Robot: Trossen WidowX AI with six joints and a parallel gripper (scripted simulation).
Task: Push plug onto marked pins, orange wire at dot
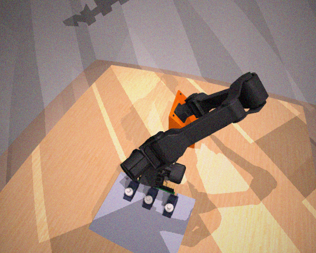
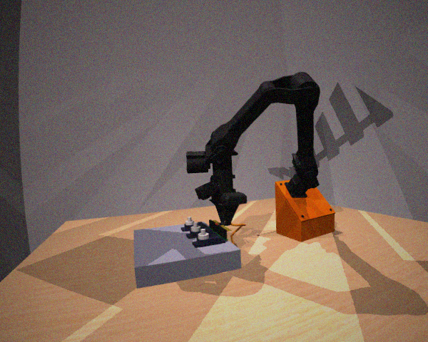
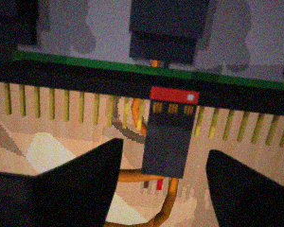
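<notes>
The red band is 3 cm ahead of my gripper tip. The rest, counted from my gripper tip: grey holder (19 cm ahead, 5 cm below, 1 cm to the left).
</notes>
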